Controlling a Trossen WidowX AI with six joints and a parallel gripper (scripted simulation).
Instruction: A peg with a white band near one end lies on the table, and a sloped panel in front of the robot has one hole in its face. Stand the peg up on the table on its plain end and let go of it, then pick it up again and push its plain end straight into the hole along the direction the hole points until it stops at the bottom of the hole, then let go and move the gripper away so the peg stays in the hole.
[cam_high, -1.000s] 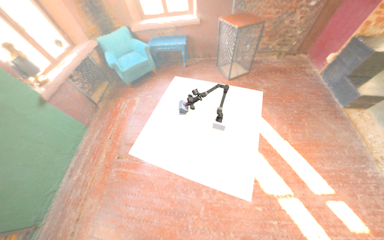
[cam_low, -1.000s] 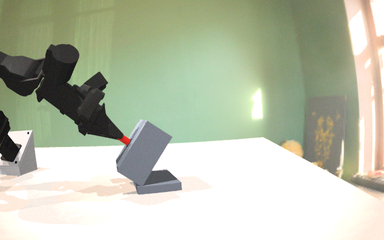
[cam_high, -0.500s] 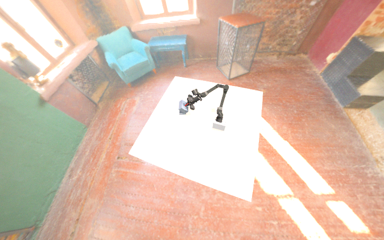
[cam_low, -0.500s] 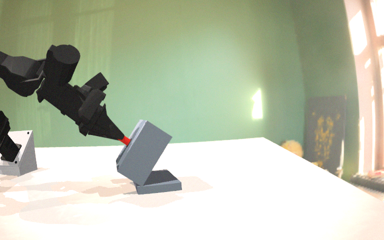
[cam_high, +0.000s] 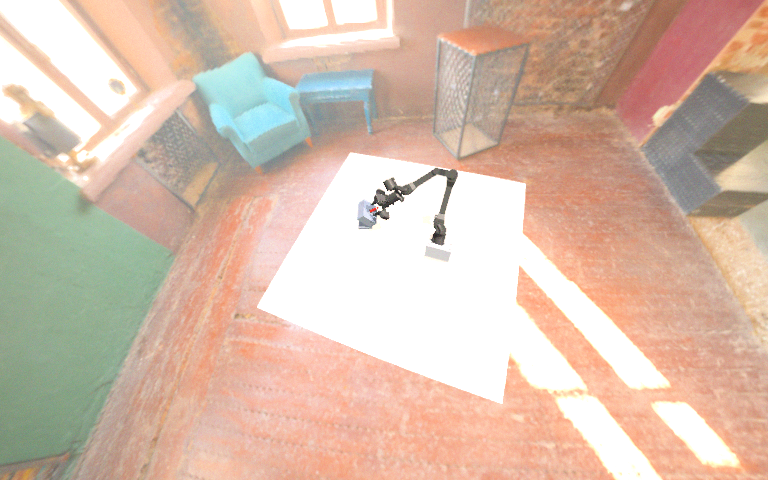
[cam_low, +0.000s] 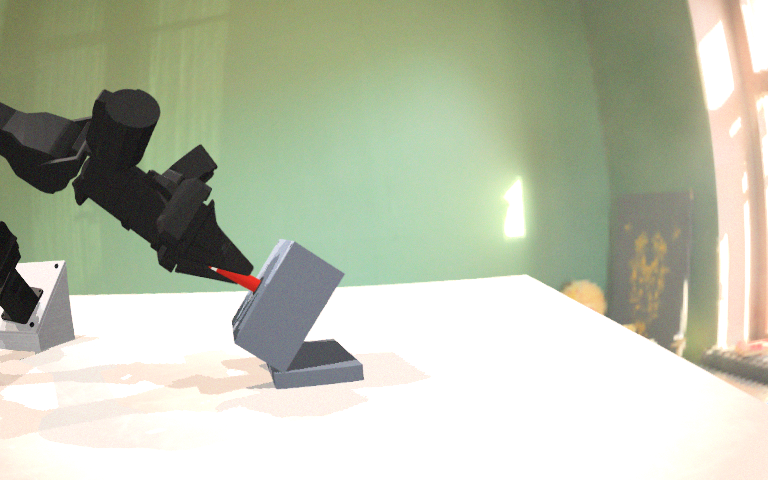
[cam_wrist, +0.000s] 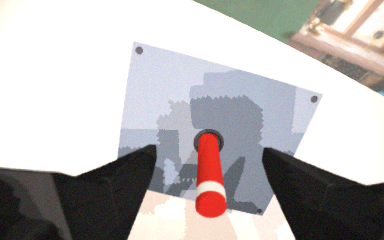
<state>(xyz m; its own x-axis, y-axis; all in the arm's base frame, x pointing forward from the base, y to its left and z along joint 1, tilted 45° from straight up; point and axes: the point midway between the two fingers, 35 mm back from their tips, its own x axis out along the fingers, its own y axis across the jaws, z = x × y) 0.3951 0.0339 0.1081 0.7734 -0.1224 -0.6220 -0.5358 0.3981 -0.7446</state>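
The red peg lies 10 mm to the right of my gripper tip, 10 mm behind it and 10 mm above it. Also, from my gripper tip: grey base plate (100 mm below, 50 mm ahead, 20 mm to the left); grey sloped panel (30 mm below, 30 mm ahead, 10 mm to the left).
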